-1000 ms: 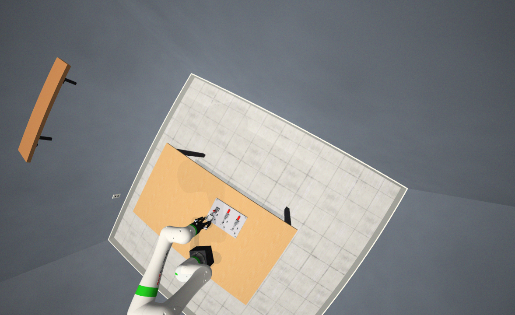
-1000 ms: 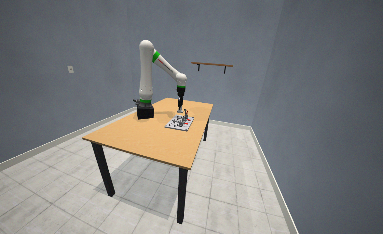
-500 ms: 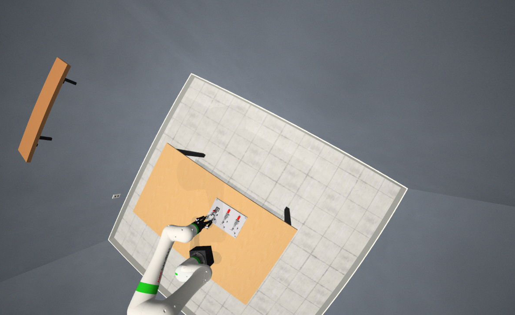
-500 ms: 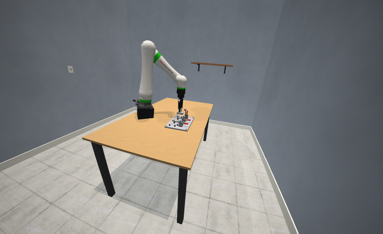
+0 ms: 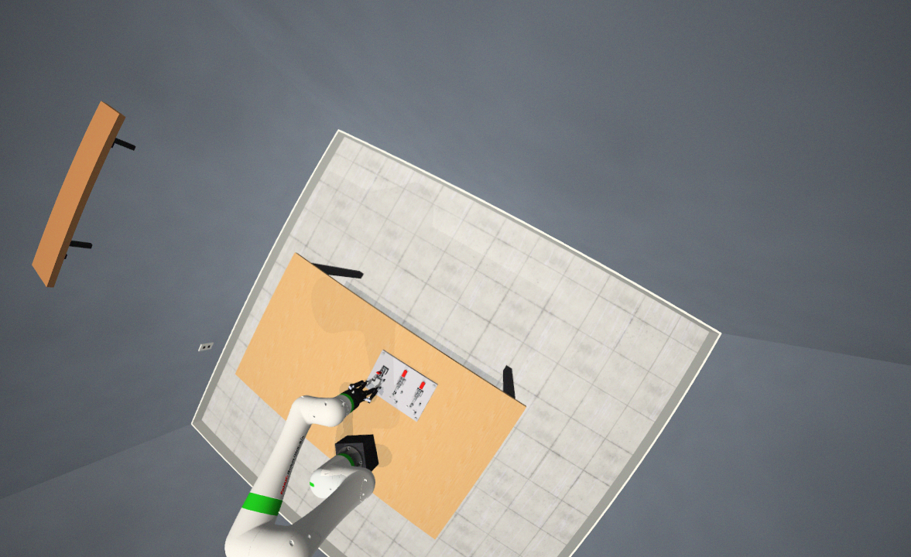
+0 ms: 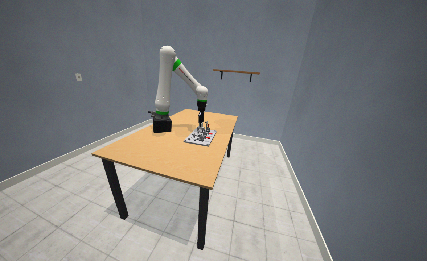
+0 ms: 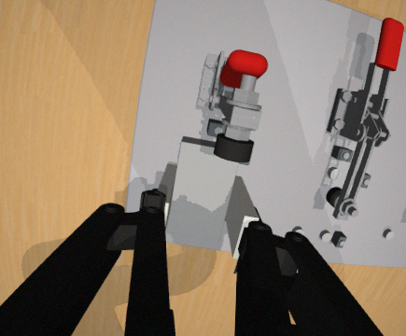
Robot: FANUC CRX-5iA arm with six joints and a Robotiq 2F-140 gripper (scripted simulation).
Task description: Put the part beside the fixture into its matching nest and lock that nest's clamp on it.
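Right now the fixture plate is 100 mm to the right of my hand, 70 mm ahead of it and 60 mm below it. Round my hand: grey rectangular part 30 mm below.
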